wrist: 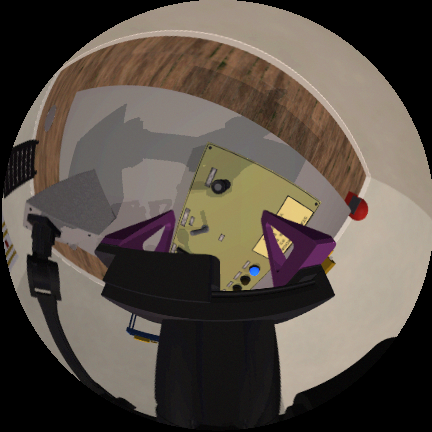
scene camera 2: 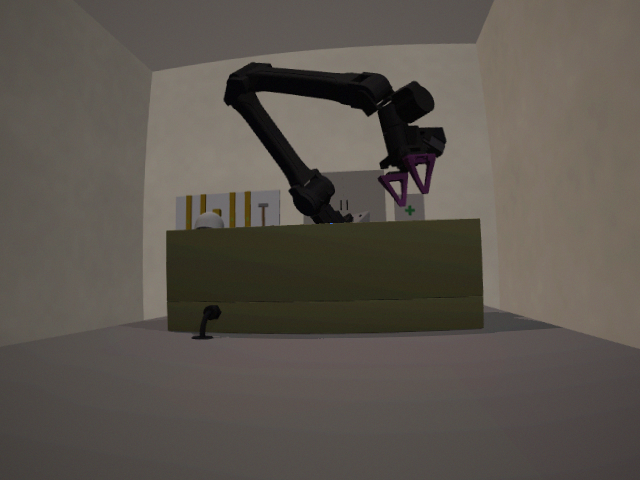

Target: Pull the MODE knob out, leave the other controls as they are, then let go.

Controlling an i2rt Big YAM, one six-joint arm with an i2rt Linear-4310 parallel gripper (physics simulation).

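Places are measured from the arm's base along level axes (x ahead, y left, z up), in centimetres.
Pixels of known places: gripper, fingertip midpoint: (wrist: 217, 214) (scene camera 2: 413, 200); arm's base at its link origin: (wrist: 44, 223).
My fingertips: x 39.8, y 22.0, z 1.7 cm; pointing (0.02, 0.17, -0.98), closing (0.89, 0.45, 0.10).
Ahead of a thing's pixels: the offset from my fingertips to its top centre. "*": to the spot under its first point.
The MODE knob @(dz -8.6, dx +0.4, dy +0.9 cm) (wrist: 219, 186) is a round black knob with a grey cap, standing up from the olive panel (wrist: 255, 180) beside a small label plate in the wrist view. How far it stands out is hard to tell. A dark grey lever @(* dz -12.1, dx +2.0, dy -10.5 cm) (wrist: 199, 230), a lit blue button @(* dz -6.7, dx +18.0, dy -13.2 cm) (wrist: 254, 270) and dark buttons @(* dz -6.8, dx +18.5, dy -17.9 cm) (wrist: 245, 280) are on the same panel, partly hidden by my gripper's body. My gripper (scene camera 2: 414, 199) (wrist: 217, 214) is open and empty, its purple fingers wide apart. It hangs above the bench, clear of the knob. The panel does not show in the scene view.
The olive bench front @(* dz -12.7, dx +22.7, dy -15.1 cm) (scene camera 2: 320, 263) rises below the arm. A white dome @(* dz -5.1, dx +21.5, dy -33.9 cm) (scene camera 2: 209, 220) stands on it at the left. A grey wedge-shaped box (wrist: 75, 202) lies left of the panel. A red rounded object (wrist: 358, 207) is at the far right. A yellow note @(* dz -8.2, dx +17.6, dy +3.9 cm) (wrist: 295, 212) is on the panel.
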